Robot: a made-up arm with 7 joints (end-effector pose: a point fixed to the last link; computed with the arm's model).
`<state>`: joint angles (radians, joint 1 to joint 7).
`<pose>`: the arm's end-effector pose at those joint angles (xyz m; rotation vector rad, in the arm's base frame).
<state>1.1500 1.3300 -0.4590 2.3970 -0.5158 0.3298 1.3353</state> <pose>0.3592 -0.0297 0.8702 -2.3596 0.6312 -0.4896</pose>
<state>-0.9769 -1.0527 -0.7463 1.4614 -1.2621 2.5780 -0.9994</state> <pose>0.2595 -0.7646 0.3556 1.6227 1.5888 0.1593</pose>
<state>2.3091 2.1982 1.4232 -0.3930 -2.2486 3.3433 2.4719</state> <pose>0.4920 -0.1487 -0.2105 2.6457 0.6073 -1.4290</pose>
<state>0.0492 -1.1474 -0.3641 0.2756 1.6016 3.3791 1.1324</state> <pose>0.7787 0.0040 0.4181 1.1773 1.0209 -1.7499</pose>
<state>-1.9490 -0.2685 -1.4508 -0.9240 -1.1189 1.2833 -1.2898</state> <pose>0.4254 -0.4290 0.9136 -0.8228 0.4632 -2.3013</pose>
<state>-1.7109 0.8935 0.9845 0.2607 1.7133 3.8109 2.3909</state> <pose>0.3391 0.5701 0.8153 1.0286 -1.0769 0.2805</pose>
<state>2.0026 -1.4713 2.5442 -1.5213 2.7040 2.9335 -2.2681</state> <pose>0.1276 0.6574 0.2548 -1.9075 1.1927 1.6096</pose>
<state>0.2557 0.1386 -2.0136 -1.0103 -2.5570 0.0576 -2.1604</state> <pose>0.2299 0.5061 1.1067 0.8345 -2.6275 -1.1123</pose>
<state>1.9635 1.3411 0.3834 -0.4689 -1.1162 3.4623 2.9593</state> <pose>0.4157 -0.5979 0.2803 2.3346 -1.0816 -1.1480</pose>
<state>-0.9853 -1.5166 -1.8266 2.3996 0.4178 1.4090 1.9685</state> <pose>-0.3836 -0.3346 0.6118 -1.0335 -1.1697 0.5216</pose>
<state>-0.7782 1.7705 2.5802 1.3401 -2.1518 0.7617 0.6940</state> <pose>-0.3095 0.4339 -0.4473 -0.9282 1.8029 1.1634</pose>
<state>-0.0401 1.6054 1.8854 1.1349 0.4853 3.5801 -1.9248</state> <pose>-0.4807 0.3600 0.2473 1.0817 0.6173 -2.4558</pose>
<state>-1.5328 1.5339 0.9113 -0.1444 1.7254 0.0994 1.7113</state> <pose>0.0209 1.1345 0.3451 -2.9317 -0.0740 -0.7348</pose>
